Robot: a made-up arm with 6 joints.
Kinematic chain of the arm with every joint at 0, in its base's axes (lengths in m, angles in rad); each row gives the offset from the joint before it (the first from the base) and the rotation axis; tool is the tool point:
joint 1: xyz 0 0 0.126 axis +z
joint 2: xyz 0 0 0 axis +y
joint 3: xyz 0 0 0.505 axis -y
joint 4: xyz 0 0 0 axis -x
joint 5: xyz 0.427 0 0 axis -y
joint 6: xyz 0 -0.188 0 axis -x
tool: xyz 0 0 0
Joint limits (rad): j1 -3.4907..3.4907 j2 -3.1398..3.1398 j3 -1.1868..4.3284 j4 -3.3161..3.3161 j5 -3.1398..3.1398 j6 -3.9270..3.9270
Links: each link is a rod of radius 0.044 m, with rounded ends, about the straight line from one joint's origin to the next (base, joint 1, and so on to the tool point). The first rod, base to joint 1, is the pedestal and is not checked.
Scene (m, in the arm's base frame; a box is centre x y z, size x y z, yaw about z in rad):
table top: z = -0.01
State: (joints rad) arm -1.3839 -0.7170 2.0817 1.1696 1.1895 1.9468
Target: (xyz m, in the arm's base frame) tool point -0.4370 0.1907 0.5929
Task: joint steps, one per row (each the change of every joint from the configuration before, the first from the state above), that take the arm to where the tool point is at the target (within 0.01 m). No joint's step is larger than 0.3 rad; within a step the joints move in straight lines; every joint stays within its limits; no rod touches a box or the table.
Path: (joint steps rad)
1: 0.2580 0.2311 0.2516 -0.0408 0.0000 0.0000
2: 0.2580 0.2310 0.2517 -0.0408 0.0000 0.0000
3: 0.2580 0.2311 0.2516 -0.0408 0.0000 0.0000

